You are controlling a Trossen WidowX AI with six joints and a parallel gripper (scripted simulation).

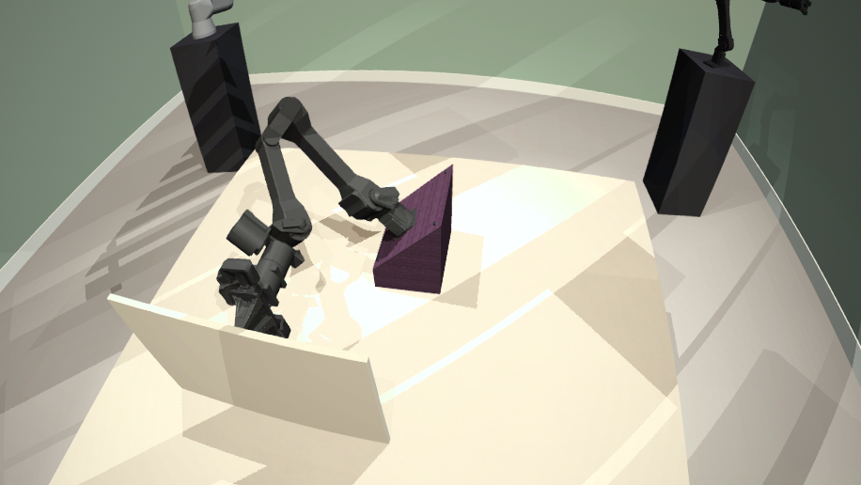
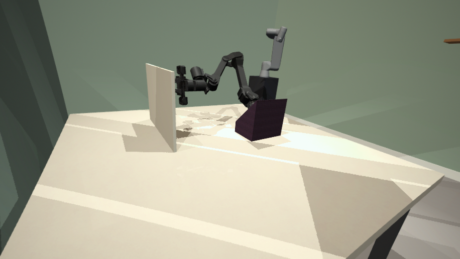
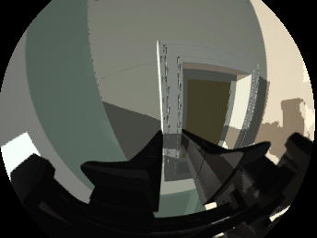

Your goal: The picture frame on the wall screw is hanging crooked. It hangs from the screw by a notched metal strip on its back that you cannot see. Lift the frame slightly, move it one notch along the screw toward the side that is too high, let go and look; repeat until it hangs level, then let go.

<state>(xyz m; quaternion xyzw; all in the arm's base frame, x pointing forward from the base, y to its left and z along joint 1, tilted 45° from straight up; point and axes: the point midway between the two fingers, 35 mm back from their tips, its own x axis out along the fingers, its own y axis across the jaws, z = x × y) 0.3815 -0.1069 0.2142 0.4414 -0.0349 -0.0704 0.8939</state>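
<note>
Right now the picture frame is 10 mm ahead of my gripper tip and 50 mm below it. Also, from my gripper tip: wall panel 20 mm ahead, 10 mm to the right, 70 mm below.
</note>
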